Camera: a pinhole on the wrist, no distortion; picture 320 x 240 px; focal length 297.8 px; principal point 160.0 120.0 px. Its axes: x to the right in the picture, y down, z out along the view. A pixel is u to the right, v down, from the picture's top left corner.
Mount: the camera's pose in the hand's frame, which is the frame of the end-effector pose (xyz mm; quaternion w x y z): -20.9 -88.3 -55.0 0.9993 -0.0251 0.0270 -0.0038
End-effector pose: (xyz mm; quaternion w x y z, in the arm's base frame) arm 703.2 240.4 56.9 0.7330 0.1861 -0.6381 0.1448
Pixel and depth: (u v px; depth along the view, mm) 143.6 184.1 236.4
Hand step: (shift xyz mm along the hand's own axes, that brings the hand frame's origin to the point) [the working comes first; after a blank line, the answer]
In the camera's frame: -13.0 50.9 236.4

-20.8 -25.6 178.9
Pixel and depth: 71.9 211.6 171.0
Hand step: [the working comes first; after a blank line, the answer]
In the camera's frame: -50.6 52.6 171.0

-61.8 -26.8 115.6
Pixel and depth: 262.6 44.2 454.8
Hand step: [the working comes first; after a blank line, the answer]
In the camera's frame: 156.7 -115.8 454.8

159.5 -182.6 396.0
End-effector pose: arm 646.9 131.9 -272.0 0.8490 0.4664 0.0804 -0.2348
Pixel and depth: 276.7 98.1 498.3
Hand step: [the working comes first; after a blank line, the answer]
In the camera's frame: 195.3 -36.6 498.3

200.8 -101.7 433.3
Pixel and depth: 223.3 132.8 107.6
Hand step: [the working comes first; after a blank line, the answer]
In the camera's frame: 22.9 4.6 107.6

7.8 -78.5 50.8
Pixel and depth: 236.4 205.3 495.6
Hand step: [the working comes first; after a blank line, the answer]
In the camera's frame: 127.1 142.0 495.6

133.8 77.1 425.3
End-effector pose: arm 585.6 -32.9 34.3 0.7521 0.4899 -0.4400 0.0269
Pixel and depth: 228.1 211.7 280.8
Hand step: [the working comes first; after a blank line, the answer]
In the camera's frame: 64.2 86.5 280.8

59.0 11.5 217.2
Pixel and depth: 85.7 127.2 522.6
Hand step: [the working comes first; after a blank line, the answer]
In the camera's frame: -130.4 12.6 522.6

-122.7 -48.4 472.6
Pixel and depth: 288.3 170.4 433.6
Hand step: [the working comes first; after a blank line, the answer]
In the camera's frame: 186.8 73.4 433.6

189.6 5.0 363.7
